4 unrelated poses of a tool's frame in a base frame.
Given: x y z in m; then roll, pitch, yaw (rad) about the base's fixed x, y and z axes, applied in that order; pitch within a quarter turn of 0, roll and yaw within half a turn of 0.
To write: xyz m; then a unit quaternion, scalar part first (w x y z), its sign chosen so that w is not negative. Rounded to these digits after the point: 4 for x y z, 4 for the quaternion.
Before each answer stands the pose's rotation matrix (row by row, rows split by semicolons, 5 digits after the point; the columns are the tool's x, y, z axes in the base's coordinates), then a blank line. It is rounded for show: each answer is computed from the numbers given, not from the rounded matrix.
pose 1, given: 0.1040 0.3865 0.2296 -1.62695 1.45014 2.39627
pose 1, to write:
-0.08845 0.76644 -0.63620; 0.08163 -0.63097 -0.77150; -0.99273 -0.12017 -0.00676

0.1040 0.3865 0.2296 0.2616 0.6223 0.3407 -0.6543
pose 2, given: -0.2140 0.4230 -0.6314 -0.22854 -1.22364 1.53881
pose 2, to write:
0.01088 -0.96669 -0.25573; 0.34005 0.24408 -0.90818; 0.94034 -0.07708 0.33138

-0.2140 0.4230 -0.6314 0.6297 0.3299 -0.4748 0.5188
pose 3, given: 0.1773 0.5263 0.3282 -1.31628 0.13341 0.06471
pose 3, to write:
0.98904 -0.14474 -0.02916; 0.06409 0.24293 0.96793; -0.13301 -0.95919 0.24954

0.1773 0.5263 0.3282 0.7876 -0.6117 0.0330 0.0663
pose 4, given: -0.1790 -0.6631 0.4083 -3.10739 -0.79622 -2.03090
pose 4, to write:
-0.31057 -0.90634 -0.28654; -0.62668 0.42188 -0.65520; 0.71472 -0.02392 -0.69900

-0.1790 -0.6631 0.4083 0.3211 0.4916 -0.7797 0.2178
